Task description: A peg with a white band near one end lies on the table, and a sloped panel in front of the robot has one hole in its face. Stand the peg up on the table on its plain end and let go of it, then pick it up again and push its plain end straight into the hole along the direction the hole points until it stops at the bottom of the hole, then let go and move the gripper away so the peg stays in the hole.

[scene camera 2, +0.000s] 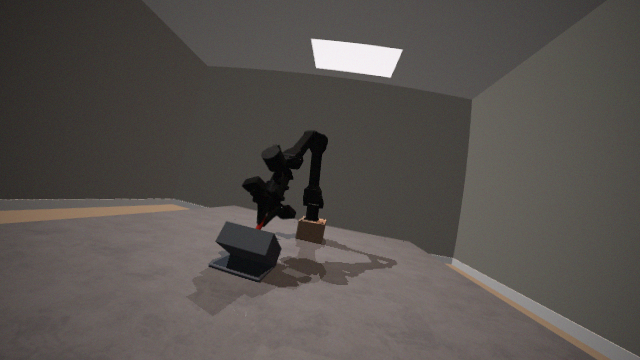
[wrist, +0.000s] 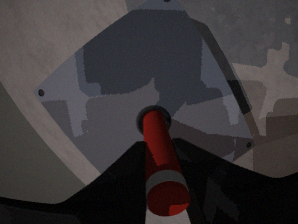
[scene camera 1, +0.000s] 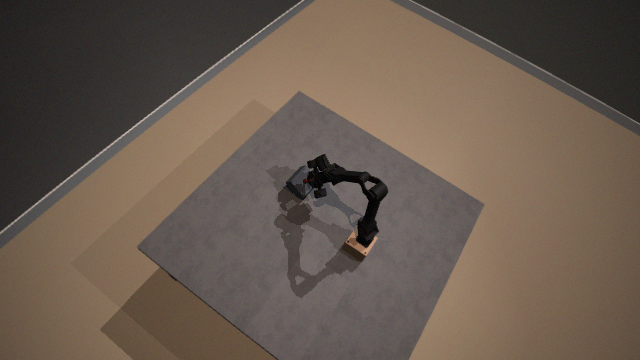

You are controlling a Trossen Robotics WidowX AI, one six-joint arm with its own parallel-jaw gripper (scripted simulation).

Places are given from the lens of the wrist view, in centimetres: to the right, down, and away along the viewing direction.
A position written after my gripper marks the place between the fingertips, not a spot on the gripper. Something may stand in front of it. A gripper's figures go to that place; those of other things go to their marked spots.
my gripper [wrist: 158, 148]: 0, 2, 9
peg [wrist: 165, 185]: 0, 2, 6
sloped panel [wrist: 95, 96]: -3, -1, 12
The marked spots on the peg and the sloped panel are 8 cm apart.
